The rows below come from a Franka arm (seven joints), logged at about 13 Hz.
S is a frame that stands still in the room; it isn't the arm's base.
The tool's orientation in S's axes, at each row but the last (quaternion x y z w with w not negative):
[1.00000 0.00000 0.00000 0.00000]
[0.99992 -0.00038 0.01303 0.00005]
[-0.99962 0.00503 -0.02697 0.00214]
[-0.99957 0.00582 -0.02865 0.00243]
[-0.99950 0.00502 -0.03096 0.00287]
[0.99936 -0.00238 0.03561 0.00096]
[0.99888 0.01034 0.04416 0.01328]
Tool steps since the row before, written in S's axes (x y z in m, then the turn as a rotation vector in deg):
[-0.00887 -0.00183 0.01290 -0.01 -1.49 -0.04]
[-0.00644 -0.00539 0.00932 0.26 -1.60 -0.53]
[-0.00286 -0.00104 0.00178 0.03 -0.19 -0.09]
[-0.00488 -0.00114 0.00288 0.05 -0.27 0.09]
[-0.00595 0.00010 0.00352 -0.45 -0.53 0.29]
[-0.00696 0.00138 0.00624 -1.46 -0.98 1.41]
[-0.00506 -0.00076 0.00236 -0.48 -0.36 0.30]
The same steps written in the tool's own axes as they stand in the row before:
[-0.00887 0.00183 -0.01290 -0.01 1.49 0.04]
[-0.00619 0.00540 -0.00948 0.25 1.60 0.54]
[-0.00275 0.00106 -0.00194 0.03 0.19 0.09]
[-0.00469 0.00118 -0.00316 0.06 0.27 -0.09]
[-0.00572 -0.00006 -0.00388 -0.43 0.53 -0.32]
[-0.00650 -0.00134 -0.00672 -1.35 0.99 -1.51]
[-0.00485 0.00073 -0.00278 -0.46 0.36 -0.33]

